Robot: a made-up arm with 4 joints.
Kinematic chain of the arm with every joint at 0, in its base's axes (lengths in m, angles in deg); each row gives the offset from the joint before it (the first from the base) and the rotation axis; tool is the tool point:
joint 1: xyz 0 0 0.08 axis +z
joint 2: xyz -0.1 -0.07 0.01 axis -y
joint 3: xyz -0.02 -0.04 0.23 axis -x
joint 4: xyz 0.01 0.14 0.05 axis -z
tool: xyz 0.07 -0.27 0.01
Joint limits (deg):
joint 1: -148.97..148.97
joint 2: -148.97..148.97
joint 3: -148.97..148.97
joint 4: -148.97..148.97
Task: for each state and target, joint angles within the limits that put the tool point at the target. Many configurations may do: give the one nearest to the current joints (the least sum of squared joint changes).
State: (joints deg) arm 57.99 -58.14 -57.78 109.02
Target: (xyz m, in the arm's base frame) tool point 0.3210 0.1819 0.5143
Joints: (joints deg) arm 56.59 -65.58 -89.62 148.97
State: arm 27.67 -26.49 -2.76 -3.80
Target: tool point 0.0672 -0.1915 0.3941
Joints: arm 9.97 -0.50 9.12 -15.68
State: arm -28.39 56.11 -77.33 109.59
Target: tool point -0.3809 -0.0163 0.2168
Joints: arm -24.96 12.74 -84.43 58.77
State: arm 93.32 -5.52 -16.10 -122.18
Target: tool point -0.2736 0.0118 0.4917
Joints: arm 74.05 4.74 -15.60 -148.97
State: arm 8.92 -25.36 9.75 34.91
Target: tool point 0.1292 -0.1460 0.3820
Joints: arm 1.77 -68.73 25.32 54.90
